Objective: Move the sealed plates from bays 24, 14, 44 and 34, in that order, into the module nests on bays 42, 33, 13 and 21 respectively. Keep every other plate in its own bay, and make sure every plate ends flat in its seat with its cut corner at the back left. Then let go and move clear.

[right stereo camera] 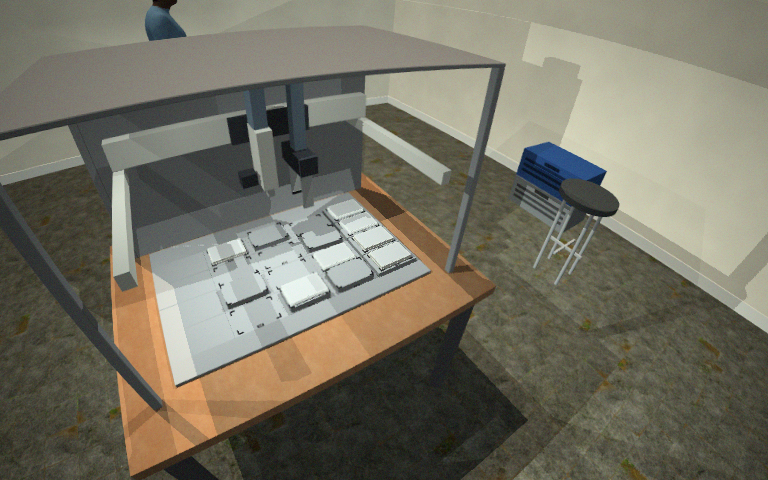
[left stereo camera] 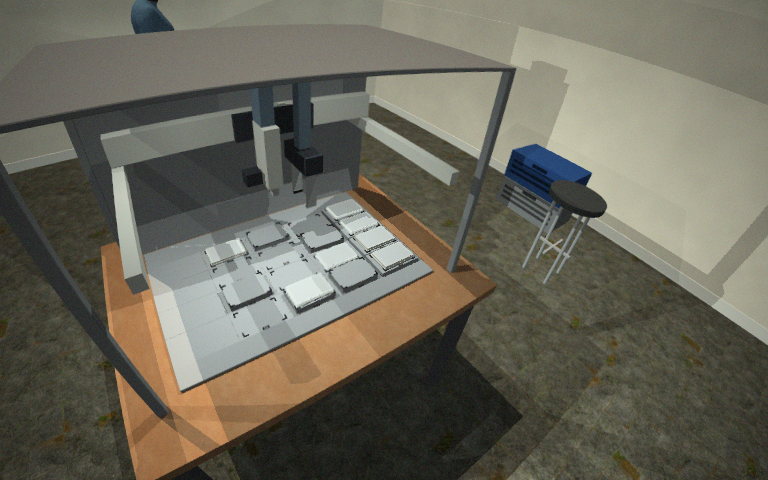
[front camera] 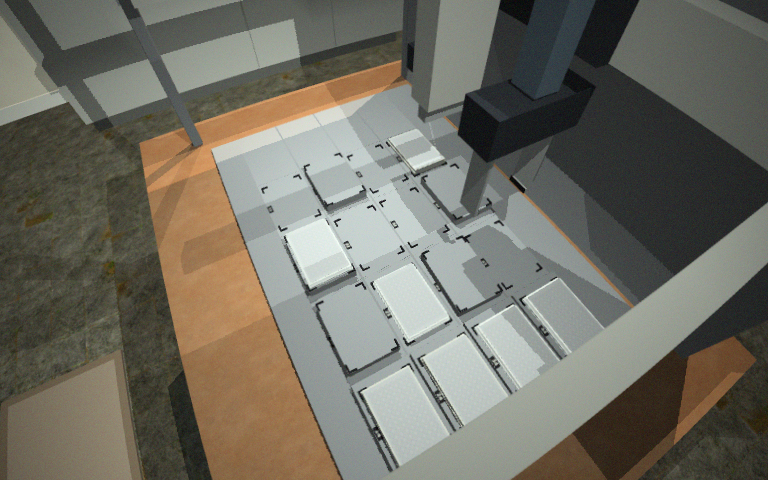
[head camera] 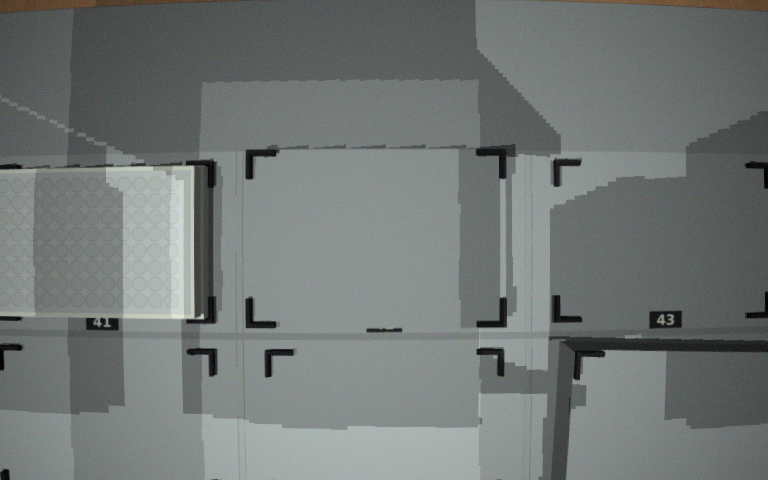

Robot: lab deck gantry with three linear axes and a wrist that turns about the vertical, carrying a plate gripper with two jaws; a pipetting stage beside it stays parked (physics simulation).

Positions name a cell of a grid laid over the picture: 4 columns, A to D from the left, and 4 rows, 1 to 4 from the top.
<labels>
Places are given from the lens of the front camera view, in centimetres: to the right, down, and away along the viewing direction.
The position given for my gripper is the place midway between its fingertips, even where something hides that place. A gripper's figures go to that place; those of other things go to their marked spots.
my gripper (front camera: C2): 18, -7, 57
sealed plate (front camera: C3): 22, 18, 56
sealed plate (front camera: C4): 13, 22, 53
</labels>
